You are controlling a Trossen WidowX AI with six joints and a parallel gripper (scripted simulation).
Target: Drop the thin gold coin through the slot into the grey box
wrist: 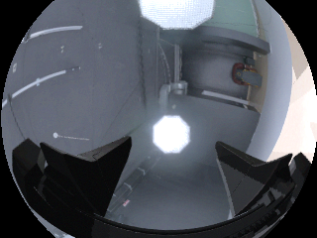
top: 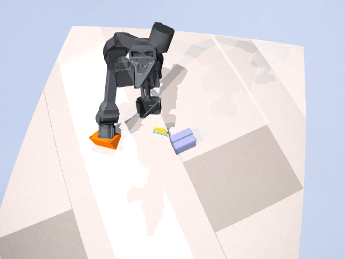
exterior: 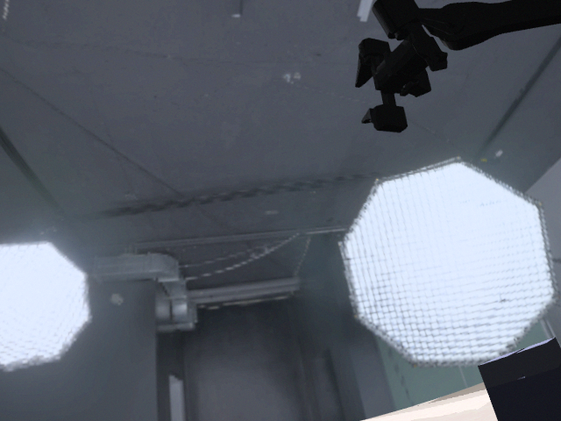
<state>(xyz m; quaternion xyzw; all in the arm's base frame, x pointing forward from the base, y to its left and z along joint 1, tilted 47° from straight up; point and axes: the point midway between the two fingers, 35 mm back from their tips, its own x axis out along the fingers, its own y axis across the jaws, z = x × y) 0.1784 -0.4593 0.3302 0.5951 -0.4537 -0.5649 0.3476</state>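
Now: gripper tip 5 cm past the gold coin, 16 cm to the right of it and 55 cm above it.
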